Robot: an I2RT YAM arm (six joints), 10 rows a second.
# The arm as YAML. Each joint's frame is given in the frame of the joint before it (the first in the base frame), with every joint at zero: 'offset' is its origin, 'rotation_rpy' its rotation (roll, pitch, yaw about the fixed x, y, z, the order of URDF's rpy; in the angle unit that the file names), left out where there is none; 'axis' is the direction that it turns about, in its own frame. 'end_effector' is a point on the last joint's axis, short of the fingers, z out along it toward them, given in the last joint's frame.
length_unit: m
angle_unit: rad
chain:
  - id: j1
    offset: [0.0, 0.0, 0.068]
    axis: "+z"
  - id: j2
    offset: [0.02, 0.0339, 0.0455]
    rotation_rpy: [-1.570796, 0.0, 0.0]
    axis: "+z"
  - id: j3
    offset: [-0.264, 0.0, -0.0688]
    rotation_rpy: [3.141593, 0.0, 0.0]
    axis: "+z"
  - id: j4
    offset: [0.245, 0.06, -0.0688]
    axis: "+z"
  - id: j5
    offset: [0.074, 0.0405, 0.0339]
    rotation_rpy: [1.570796, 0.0, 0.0]
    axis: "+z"
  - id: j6
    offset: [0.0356, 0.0, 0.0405]
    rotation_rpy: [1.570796, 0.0, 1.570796]
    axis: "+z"
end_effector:
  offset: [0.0, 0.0, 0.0]
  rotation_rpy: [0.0, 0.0, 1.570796]
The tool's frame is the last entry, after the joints.
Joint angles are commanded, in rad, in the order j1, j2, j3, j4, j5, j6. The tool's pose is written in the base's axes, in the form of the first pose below.
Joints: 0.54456 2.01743 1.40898 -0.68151 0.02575 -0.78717
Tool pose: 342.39 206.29 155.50; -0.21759 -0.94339 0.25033; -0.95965 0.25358 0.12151; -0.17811 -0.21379 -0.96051
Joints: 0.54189 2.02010 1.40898 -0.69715 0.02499 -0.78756
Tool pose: 341.60 204.61 154.03; -0.22235 -0.94618 0.23516; -0.96073 0.25370 0.11240; -0.16601 -0.20093 -0.96544
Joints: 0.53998 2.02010 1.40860 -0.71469 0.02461 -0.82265
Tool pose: 340.32 202.97 153.44; -0.19316 -0.95611 0.22031; -0.97006 0.21979 0.10336; -0.14725 -0.19374 -0.96994
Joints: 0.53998 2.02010 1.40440 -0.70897 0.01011 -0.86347
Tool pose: 339.87 203.30 152.49; -0.15140 -0.96499 0.21417; -0.97689 0.17914 0.11659; -0.15087 -0.19157 -0.96981
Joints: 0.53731 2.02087 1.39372 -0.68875 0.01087 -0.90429
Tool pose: 340.46 202.39 149.96; -0.11355 -0.96837 0.22217; -0.98250 0.14267 0.11971; -0.14762 -0.20469 -0.96763
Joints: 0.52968 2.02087 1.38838 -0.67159 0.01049 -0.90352
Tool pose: 342.62 200.17 149.05; -0.12018 -0.96509 0.23274; -0.98055 0.15203 0.12411; -0.15516 -0.21329 -0.96459
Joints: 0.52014 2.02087 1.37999 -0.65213 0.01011 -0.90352
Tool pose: 344.82 197.08 147.42; -0.12793 -0.96156 0.24297; -0.97845 0.16240 0.12751; -0.16207 -0.22142 -0.96162
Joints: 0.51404 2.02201 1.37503 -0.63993 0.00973 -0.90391
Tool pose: 346.27 195.13 146.06; -0.13258 -0.95947 0.24866; -0.97719 0.16852 0.12924; -0.16591 -0.22586 -0.95993
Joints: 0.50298 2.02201 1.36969 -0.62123 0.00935 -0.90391
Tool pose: 349.16 191.72 145.24; -0.14131 -0.95491 0.26111; -0.97453 0.18058 0.13299; -0.17414 -0.23567 -0.95610
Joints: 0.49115 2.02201 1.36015 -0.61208 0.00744 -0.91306
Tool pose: 350.48 187.16 143.03; -0.14377 -0.95445 0.26144; -0.97434 0.18275 0.13140; -0.17319 -0.23584 -0.95623
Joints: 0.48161 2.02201 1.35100 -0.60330 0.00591 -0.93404
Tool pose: 351.34 183.40 140.92; -0.13277 -0.95598 0.26166; -0.97660 0.17124 0.13009; -0.16917 -0.23827 -0.95635
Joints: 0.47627 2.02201 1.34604 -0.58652 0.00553 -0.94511
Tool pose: 352.94 181.86 140.17; -0.12553 -0.95402 0.27221; -0.97681 0.16683 0.13420; -0.17344 -0.24905 -0.95283
